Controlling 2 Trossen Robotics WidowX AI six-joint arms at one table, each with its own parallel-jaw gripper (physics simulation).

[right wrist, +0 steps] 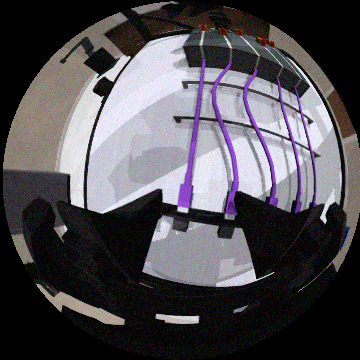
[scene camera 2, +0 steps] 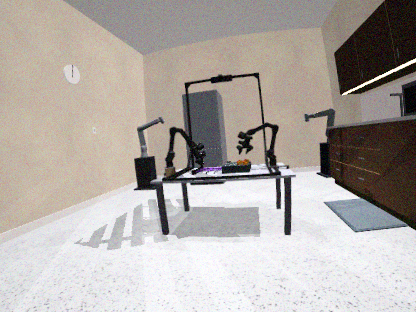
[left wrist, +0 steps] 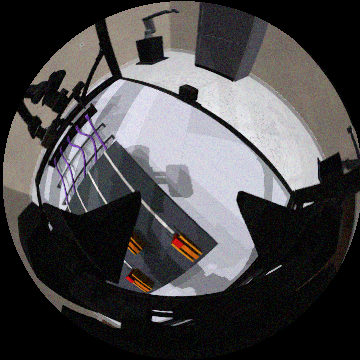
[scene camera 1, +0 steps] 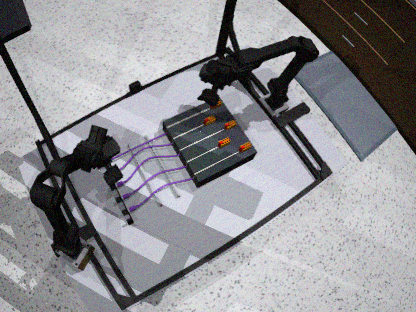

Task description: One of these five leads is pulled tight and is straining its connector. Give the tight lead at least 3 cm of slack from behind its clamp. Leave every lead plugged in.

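Seen in the pictures: left gripper, fingertip midpoint: (scene camera 2: 242,154) (left wrist: 190,196) (scene camera 1: 201,90); right gripper, fingertip midpoint: (right wrist: 199,195) (scene camera 2: 203,165) (left wrist: 79,116) (scene camera 1: 110,160); left arm's base at its link origin: (scene camera 2: 273,165) (scene camera 1: 274,102); right arm's base at its link origin: (scene camera 2: 169,167) (left wrist: 43,134) (scene camera 1: 72,248).
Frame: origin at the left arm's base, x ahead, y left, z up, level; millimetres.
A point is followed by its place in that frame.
Several purple leads run from a dark box (scene camera 1: 227,168) (left wrist: 131,167) @(z 42, x 399, y -110 mm) (right wrist: 220,56) @(z 12, x 473, y -56 mm) to a black connector strip (scene camera 1: 130,220) @(z 20, x 761, y 150 mm). The outermost lead (scene camera 1: 150,141) @(z 1, x 544, y -89 mm) (left wrist: 96,131) @(z 2, x 592, y -97 mm) (right wrist: 196,130) @(z 2, x 649, y -94 mm) runs nearly straight; the others curve. Its purple plug (right wrist: 184,195) @(z 6, x 723, y -99 mm) sits at the strip. Its orange-and-red clamp (scene camera 1: 216,104) (left wrist: 186,247) @(z 66, x 259, y -84 mm) is on the box, partly hidden by my left gripper in scene camera 1. My left gripper (scene camera 1: 209,99) (scene camera 2: 245,150) @(z 117, x 302, y -132 mm) (left wrist: 190,196) @(z 117, x 302, y -132 mm) is open above that clamp's end of the box. My right gripper (scene camera 1: 115,162) @(z 32, x 718, y -82 mm) (right wrist: 199,195) @(z 32, x 718, y -82 mm) is open near the plugs of the straight lead and its neighbour.
Other orange-and-red clamps (scene camera 1: 209,120) @(z 64, x 324, y -28 mm) (scene camera 1: 230,124) @(z 65, x 264, y 25 mm) (scene camera 1: 224,142) @(z 64, x 326, y 76 mm) (scene camera 1: 245,146) @(z 64, x 267, y 128 mm) stand on the box, near the left gripper's side. Two thin dark bars lie crosswise under the leads between box and strip. A black frame (scene camera 1: 195,264) @(z -10, x 644, y 395 mm) borders the table.
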